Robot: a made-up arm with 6 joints.
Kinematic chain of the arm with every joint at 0, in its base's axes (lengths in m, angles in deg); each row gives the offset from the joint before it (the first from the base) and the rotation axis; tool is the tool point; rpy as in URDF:
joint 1: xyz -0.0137 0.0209 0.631 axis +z
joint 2: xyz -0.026 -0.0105 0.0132 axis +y
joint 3: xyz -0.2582 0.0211 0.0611 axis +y
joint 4: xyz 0.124 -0.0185 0.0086 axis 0.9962 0 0.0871
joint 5: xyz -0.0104 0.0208 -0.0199 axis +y
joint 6: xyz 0.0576 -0.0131 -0.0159 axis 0.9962 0 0.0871
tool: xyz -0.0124 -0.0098 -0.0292 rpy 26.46 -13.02 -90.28
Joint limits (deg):
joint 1: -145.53..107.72
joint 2: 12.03..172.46
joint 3: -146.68..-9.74
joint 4: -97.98..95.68
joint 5: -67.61..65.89
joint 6: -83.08..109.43
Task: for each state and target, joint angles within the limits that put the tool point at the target. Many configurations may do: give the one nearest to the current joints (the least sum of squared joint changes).
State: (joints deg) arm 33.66 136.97 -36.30 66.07 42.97 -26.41
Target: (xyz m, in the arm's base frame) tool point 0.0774 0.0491 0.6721
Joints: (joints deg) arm 6.06 141.32 -20.64 34.14 29.64 -36.68
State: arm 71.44 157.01 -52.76 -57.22 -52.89 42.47
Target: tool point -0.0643 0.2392 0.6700
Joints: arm 102.68 121.48 -54.88 -54.23 -62.94 46.48
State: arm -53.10 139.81 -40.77 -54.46 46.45 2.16
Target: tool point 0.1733 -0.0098 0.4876
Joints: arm 11.07 172.46 -76.14 -45.64 22.57 1.77
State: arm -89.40 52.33 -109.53 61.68 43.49 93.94
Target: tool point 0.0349 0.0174 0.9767
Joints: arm -91.94 58.20 -111.27 19.63 37.38 95.35
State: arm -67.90 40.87 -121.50 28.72 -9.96 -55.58
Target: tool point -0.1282 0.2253 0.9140
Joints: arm -60.99 12.03 -107.42 28.54 9.74 -57.08
